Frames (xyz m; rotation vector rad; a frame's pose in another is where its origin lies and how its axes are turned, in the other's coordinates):
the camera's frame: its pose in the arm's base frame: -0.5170 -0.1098 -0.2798 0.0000 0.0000 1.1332
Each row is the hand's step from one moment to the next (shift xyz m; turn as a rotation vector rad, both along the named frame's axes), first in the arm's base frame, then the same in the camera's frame.
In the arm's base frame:
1: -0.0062 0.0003 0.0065 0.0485 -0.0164 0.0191
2: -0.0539 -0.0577 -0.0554 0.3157 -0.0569 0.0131
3: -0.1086 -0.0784 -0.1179 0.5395 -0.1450 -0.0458
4: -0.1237 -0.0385 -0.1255 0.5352 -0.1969 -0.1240
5: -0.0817 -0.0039 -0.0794 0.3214 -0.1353 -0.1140
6: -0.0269 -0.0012 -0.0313 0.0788 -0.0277 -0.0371
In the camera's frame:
1: -0.0024 0.0057 0.0065 0.0057 -0.0509 0.0191
2: -0.0751 0.0244 -0.0554 0.0822 -0.3101 0.0131
3: -0.1170 0.0651 -0.1179 0.0973 -0.5501 -0.0458
4: -0.0873 0.0957 -0.1255 0.0485 -0.5682 -0.1240
5: -0.0382 0.0723 -0.0794 0.0136 -0.3485 -0.1140
6: -0.0125 0.0239 -0.0313 0.0083 -0.0831 -0.0371

